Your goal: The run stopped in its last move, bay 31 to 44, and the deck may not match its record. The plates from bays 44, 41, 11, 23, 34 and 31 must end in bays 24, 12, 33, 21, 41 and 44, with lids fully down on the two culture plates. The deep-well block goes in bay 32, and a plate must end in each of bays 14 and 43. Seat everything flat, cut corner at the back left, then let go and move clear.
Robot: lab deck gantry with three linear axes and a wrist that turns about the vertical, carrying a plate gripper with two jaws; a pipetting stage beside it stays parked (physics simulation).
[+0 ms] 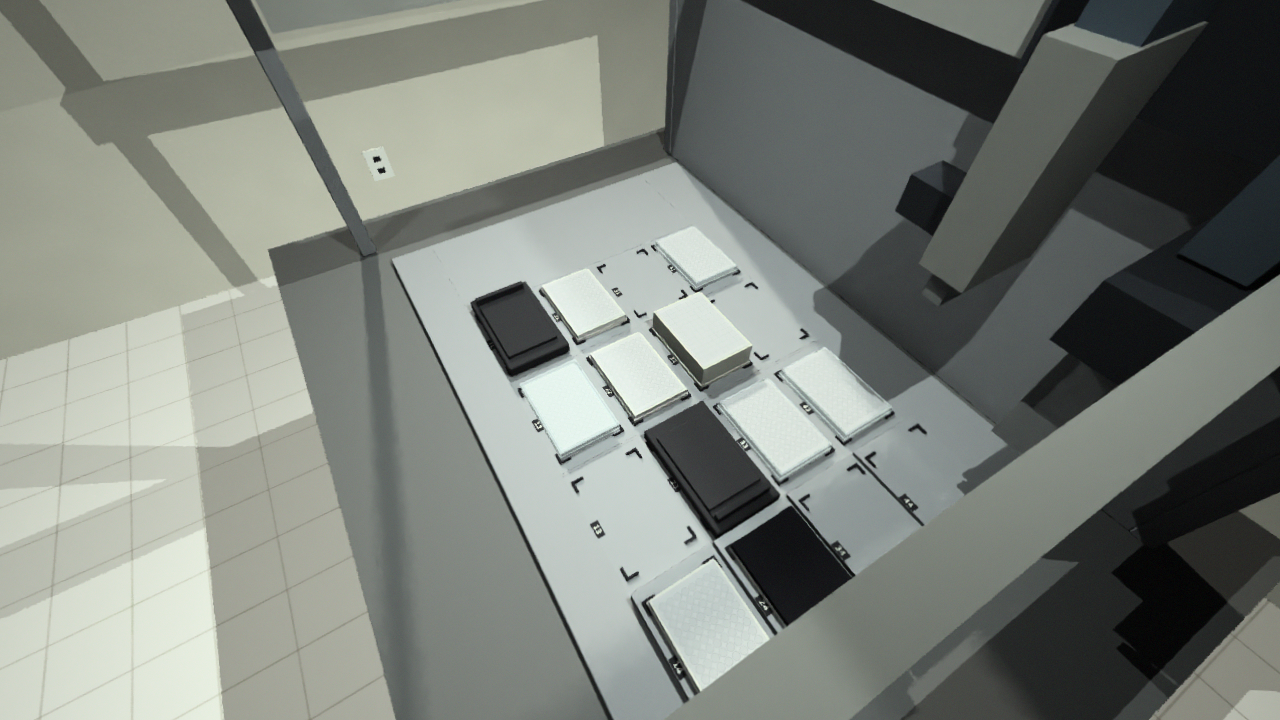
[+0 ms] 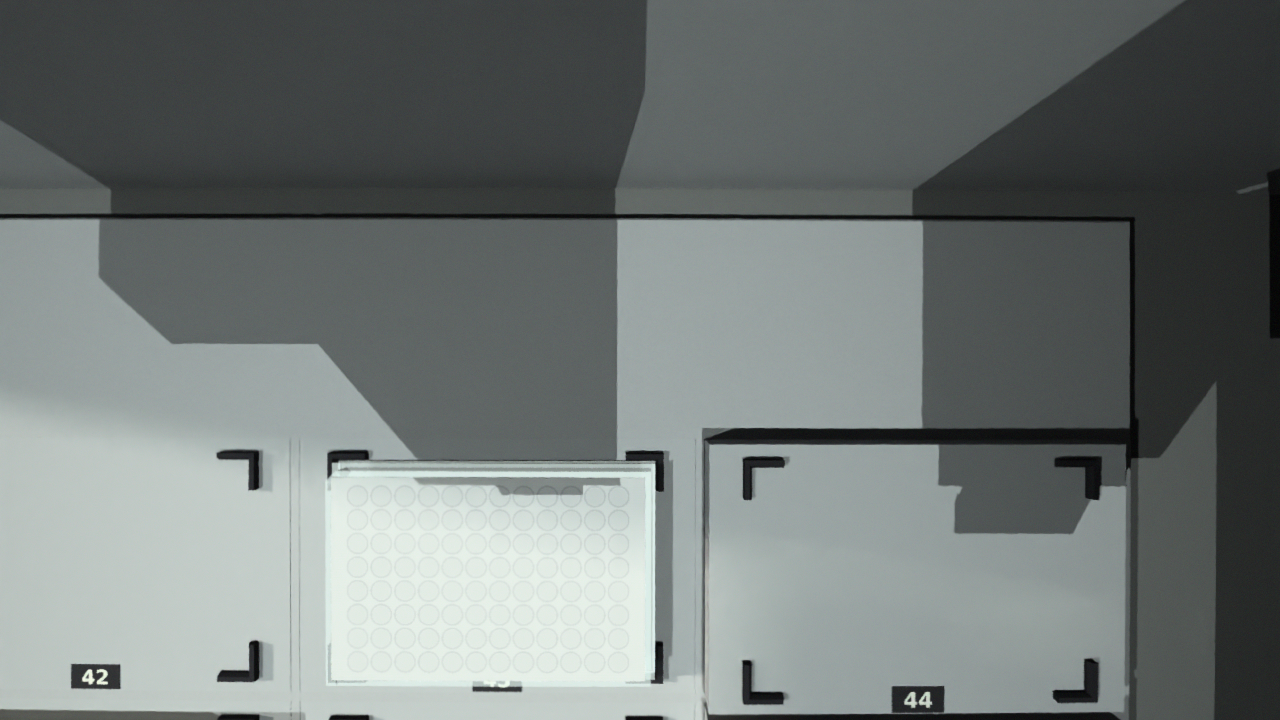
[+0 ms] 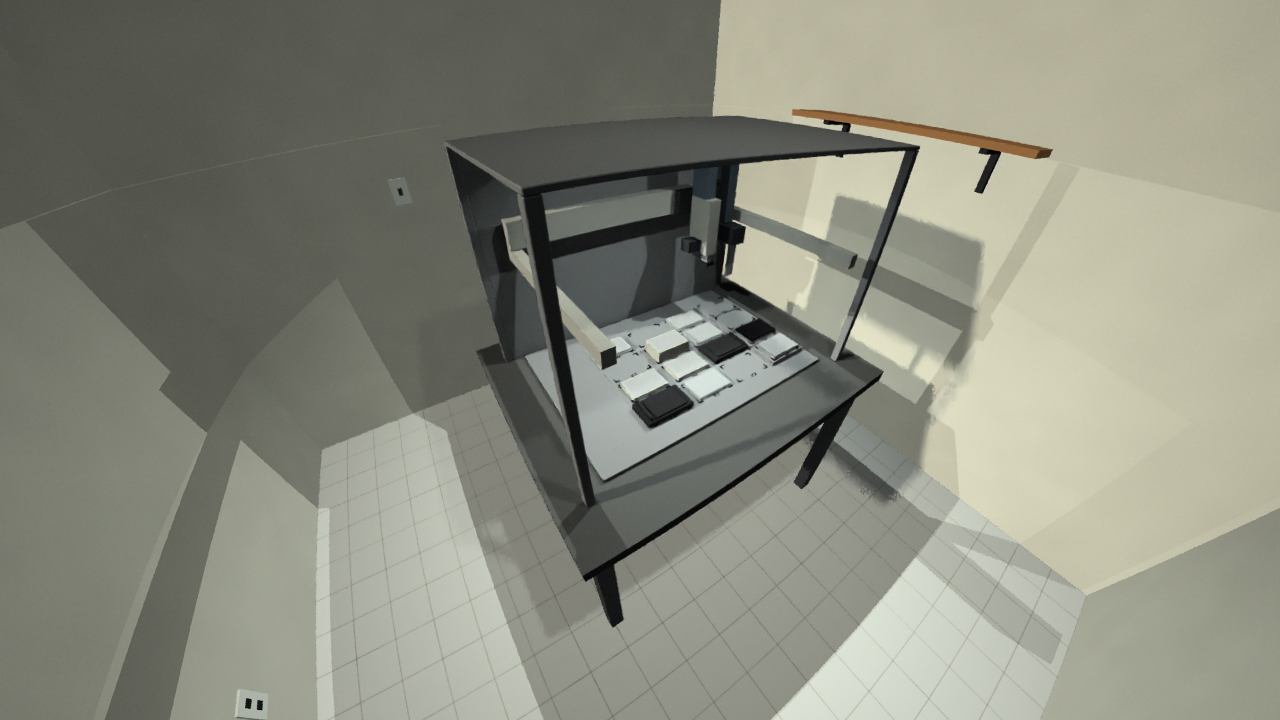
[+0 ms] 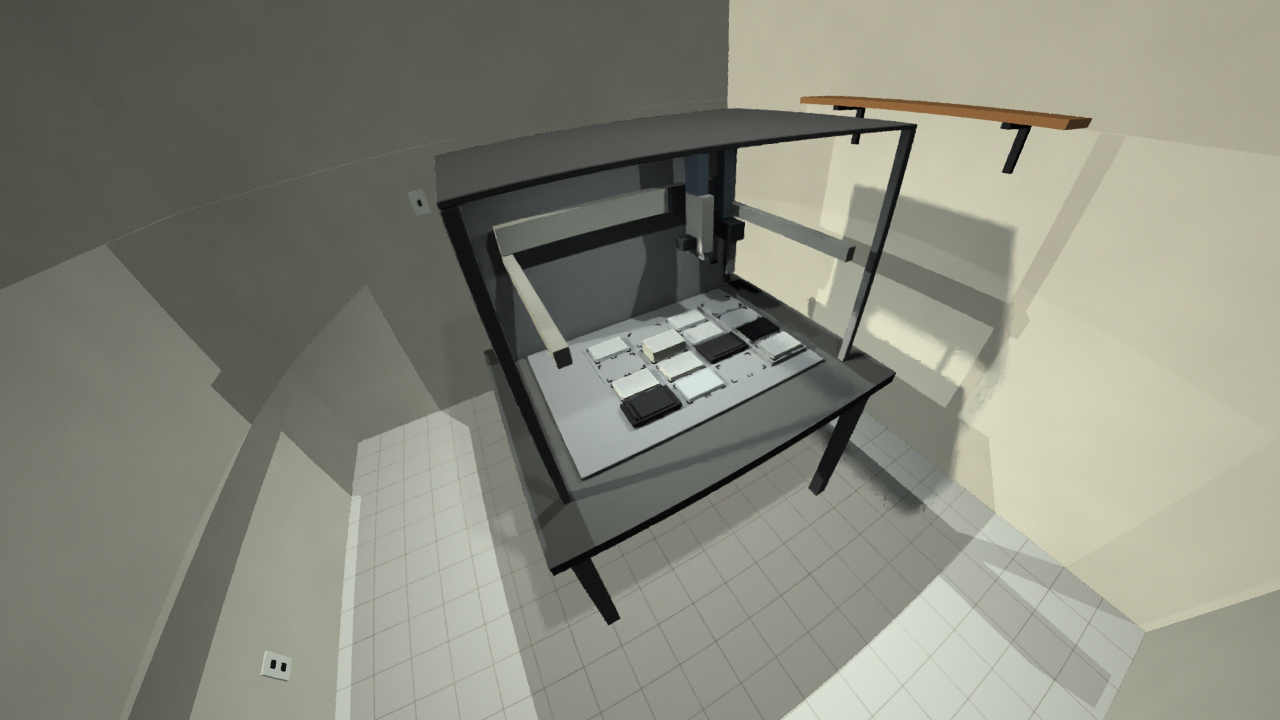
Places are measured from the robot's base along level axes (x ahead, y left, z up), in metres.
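Where they show: gripper, fingertip midpoint: (image 1: 1046,418) (image 3: 718,270) (image 4: 721,267); robot's base, origin of the base link: (image 1: 478,316) (image 3: 654,425) (image 4: 639,426).
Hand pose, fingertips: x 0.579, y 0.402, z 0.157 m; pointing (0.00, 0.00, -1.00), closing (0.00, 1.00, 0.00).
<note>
Things, the pixels of their centre, and the offset from my fingertips.
- cream deep-well block, body centre: (image 1: 700,337) (image 4: 663,345) (image 3: 667,345) 0.351 m back, 0.145 m right, 0.136 m down
- bay 43 plate, body centre: (image 2: 492,572) (image 1: 833,390) (image 4: 686,319) (image 3: 684,320) 0.187 m back, 0.038 m right, 0.150 m down
My gripper (image 3: 731,243) (image 4: 729,239) hangs high at the back right; its small dark jaws are unclear and no plate shows under it. Bays 44 (image 2: 917,582), 34 (image 1: 872,517), 13 (image 1: 631,510), 42 (image 2: 116,555) and 31 (image 1: 646,279) are empty. The cream deep-well block (image 1: 700,333) stands in bay 32. Pale plates sit in bays 41 (image 1: 696,256), 21 (image 1: 584,302), 22 (image 1: 638,374), 33 (image 1: 775,426), 12 (image 1: 570,409) and 14 (image 1: 708,619). The bay 43 plate (image 1: 834,394) (image 2: 487,582) looks clear-edged. Lids and cut corners are hard to tell.
Black items stand in bays 11 (image 1: 519,324), 23 (image 1: 711,467) and 24 (image 1: 789,564). A pale column (image 1: 1029,152) (image 3: 705,228) (image 4: 699,223) hangs beside my gripper. A pale rail arm (image 3: 581,322) (image 4: 537,308) runs along the left. Frame posts (image 3: 559,358) (image 4: 505,358) stand around the deck.
</note>
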